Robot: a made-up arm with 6 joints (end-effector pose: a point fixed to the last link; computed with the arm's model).
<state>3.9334 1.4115 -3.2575 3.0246 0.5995 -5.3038</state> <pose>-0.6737 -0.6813 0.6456 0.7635 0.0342 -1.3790</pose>
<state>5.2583 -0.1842 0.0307 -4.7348 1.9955 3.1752</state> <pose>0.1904 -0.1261 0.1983 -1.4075 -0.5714 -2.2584</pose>
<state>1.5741 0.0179 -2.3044 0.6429 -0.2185 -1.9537</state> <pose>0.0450 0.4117 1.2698 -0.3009 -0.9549 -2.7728</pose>
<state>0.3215 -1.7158 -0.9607 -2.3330 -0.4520 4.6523</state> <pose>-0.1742 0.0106 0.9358 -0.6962 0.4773 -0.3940</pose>
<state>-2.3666 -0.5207 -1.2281 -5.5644 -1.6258 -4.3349</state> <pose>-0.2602 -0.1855 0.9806 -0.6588 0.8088 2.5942</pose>
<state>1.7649 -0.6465 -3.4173 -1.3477 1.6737 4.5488</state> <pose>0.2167 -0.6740 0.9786 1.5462 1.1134 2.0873</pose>
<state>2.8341 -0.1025 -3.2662 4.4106 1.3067 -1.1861</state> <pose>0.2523 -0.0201 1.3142 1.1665 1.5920 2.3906</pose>
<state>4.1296 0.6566 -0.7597 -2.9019 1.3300 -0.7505</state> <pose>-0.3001 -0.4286 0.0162 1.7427 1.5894 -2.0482</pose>
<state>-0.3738 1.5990 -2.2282 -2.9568 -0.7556 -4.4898</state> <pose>0.6693 -0.2430 -0.1461 -2.7161 -1.1995 -0.0110</pose>
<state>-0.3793 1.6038 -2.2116 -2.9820 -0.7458 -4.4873</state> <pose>0.6582 -0.2454 -0.1562 -2.7127 -1.2140 0.0203</pose>
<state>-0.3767 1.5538 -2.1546 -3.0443 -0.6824 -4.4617</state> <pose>0.6606 -0.2511 -0.1453 -2.7616 -1.2755 0.0156</pose>
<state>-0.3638 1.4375 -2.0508 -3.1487 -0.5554 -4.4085</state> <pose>0.6788 -0.2592 -0.1063 2.7819 1.3593 0.0570</pose>
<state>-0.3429 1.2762 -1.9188 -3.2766 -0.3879 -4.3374</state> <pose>0.7057 -0.2644 -0.0433 2.5737 1.3586 0.1993</pose>
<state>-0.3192 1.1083 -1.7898 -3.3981 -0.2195 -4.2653</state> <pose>0.7310 -0.2623 0.0294 2.3678 1.3587 0.3754</pose>
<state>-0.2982 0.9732 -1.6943 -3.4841 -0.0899 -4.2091</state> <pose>0.7489 -0.2543 0.0932 2.2096 1.3556 0.5318</pose>
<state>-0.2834 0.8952 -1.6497 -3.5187 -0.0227 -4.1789</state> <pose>0.7605 -0.2459 0.1351 2.1245 1.3434 0.6301</pose>
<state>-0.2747 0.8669 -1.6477 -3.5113 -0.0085 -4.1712</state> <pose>0.7694 -0.2403 0.1568 2.1011 1.3222 0.6736</pose>
